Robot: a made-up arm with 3 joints. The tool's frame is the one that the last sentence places.
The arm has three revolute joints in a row. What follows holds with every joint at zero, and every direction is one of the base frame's. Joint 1 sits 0.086 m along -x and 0.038 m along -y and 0.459 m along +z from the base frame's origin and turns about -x. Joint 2 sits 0.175 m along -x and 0.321 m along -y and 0.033 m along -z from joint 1 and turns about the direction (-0.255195, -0.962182, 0.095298). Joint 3 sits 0.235 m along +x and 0.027 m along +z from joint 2 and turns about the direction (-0.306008, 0.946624, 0.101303). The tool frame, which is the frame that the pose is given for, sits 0.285 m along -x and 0.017 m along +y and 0.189 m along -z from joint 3; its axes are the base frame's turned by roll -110.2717, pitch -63.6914 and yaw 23.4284 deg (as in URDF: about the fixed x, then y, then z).
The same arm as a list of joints. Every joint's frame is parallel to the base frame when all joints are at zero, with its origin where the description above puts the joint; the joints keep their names.
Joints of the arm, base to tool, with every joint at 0 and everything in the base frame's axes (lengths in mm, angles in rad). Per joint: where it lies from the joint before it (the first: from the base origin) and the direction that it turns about. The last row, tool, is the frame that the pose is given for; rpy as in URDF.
joint 1: xyz -86 -38 459 axis -1 0 0
joint 2: xyz -175 -321 -33 axis -0.255195 -0.962182 0.095298
joint 3: xyz 235 0 27 axis -0.306008 0.946624 0.101303
tool: xyz -285 17 -189 rpy -1.9246 -1.1116 0.4089

